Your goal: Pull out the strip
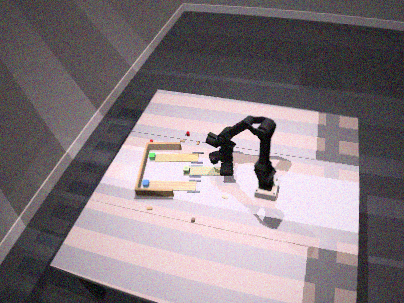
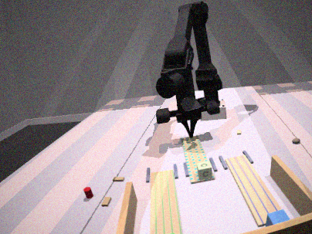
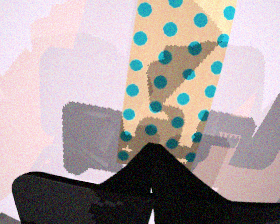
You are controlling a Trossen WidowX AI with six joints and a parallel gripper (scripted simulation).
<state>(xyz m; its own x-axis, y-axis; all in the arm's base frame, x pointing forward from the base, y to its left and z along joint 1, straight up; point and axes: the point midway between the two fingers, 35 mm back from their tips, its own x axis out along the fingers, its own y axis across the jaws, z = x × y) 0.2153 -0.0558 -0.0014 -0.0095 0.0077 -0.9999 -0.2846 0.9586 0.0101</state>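
Right now the dotted strip is 10 cm ahead of my gripper tip, 3 cm to the left of it and 1 cm below it. Round my gripper tip: cube 20 cm ahead, 6 cm to the left, 1 cm above.
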